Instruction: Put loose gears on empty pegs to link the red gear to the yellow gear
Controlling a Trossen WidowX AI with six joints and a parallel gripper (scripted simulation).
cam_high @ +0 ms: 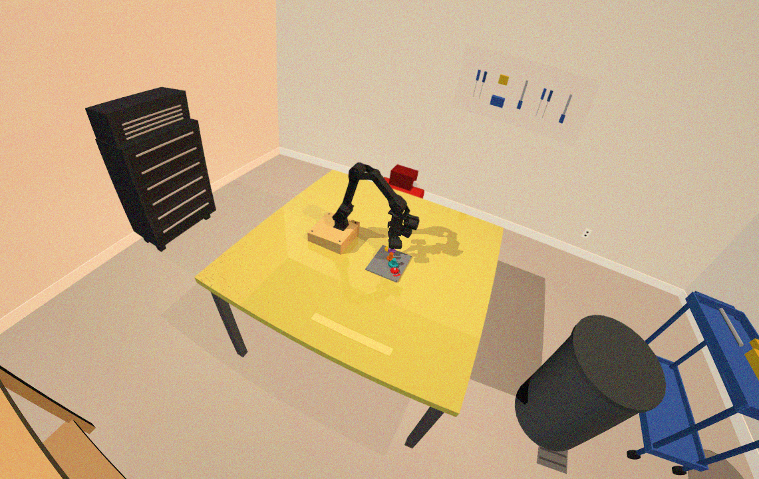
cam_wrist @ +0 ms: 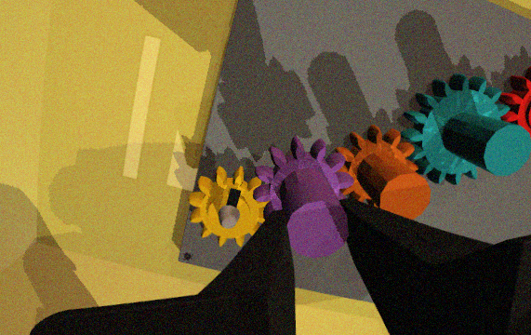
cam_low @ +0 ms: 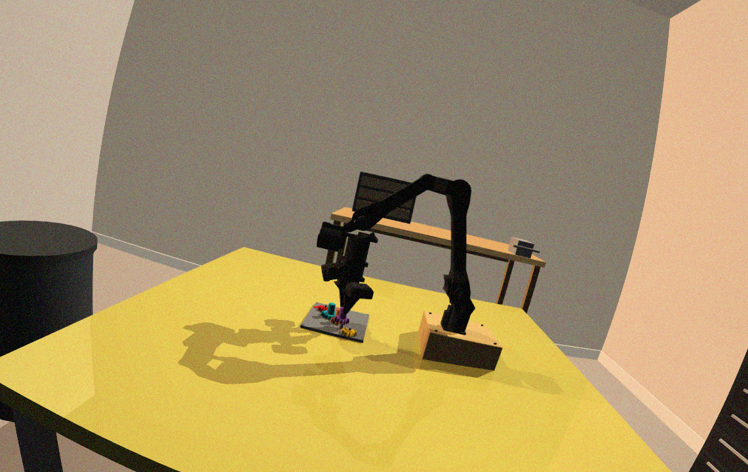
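My gripper tip is now 40 mm to the left of the orange gear, 30 mm above it and 10 mm short of it. From my gripper tip the other things lie so: purple gear 10 mm below; grey board 60 mm to the right, 50 mm below, 20 mm ahead; yellow gear 40 mm below, 30 mm to the left, 30 mm behind.
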